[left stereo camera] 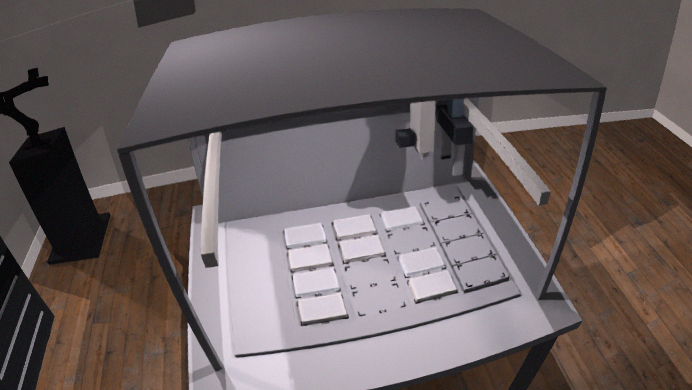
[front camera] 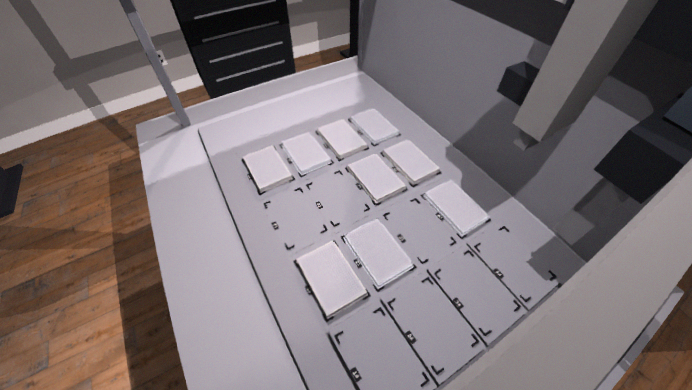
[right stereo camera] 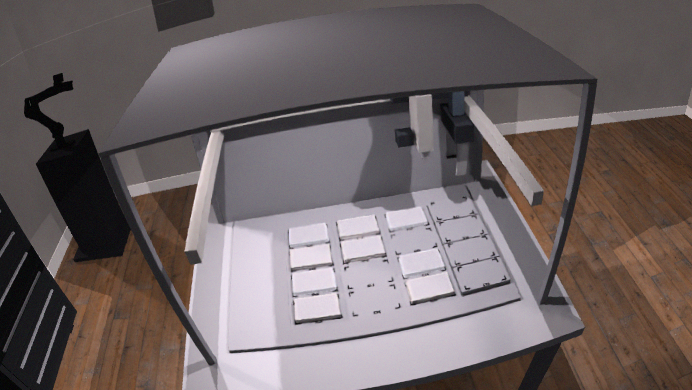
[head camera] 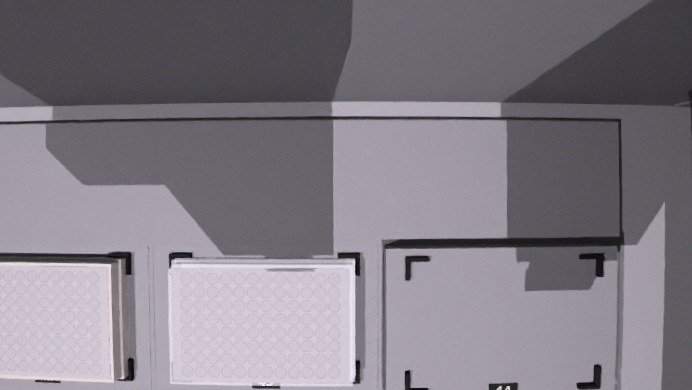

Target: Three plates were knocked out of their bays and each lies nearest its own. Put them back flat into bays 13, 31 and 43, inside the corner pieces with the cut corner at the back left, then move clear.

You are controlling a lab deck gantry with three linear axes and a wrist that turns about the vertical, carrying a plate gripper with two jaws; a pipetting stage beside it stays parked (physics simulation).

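Places are measured from the robot's base along level axes (x back, y left, z down), in centimetres.
Where they show: gripper, between the fingertips: [left stereo camera: 451,166] [front camera: 581,220] [right stereo camera: 456,165]; robot's base, origin of its link: [left stereo camera: 302,325] [front camera: 243,160] [right stereo camera: 296,323].
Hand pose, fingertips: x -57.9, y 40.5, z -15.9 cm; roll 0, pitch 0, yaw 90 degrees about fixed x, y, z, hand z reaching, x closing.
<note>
Each offset is from my fingertips to the centre of the thing.
The bay 13 plate @(dz +15.2, dx +18.7, dy -36.2 cm) [front camera: 331,279] [left stereo camera: 433,286] [right stereo camera: 430,288] lies flat in the front row, square to its corner pieces. The bay 31 plate @(dz +15.2, dx +51.5, dy -14.8 cm) [front camera: 342,137] [left stereo camera: 310,257] [right stereo camera: 311,256] lies flat in the left column. The bay 43 plate @(dz +15.2, dx +18.7, dy -4.1 cm) [front camera: 456,206] [head camera: 262,325] [left stereo camera: 401,218] [right stereo camera: 407,218] lies flat in the back row; black corner pieces show around it in the head view. Their cut corners are too small to tell. My gripper [left stereo camera: 451,165] [right stereo camera: 456,165] hangs high at the back right, jaws apart and empty, away from the plates. Its jaws do not show in the head view.
The pipetting stage [front camera: 580,70] [left stereo camera: 423,127] [right stereo camera: 421,124] hangs left of the gripper. Several other plates stand in bays, among them the bay 23 plate @(dz +15.2, dx +18.7, dy -25.5 cm) [front camera: 380,252] [left stereo camera: 422,261]. Side rails [left stereo camera: 510,155] [right stereo camera: 505,150] and posts [left stereo camera: 575,195] flank the deck.
</note>
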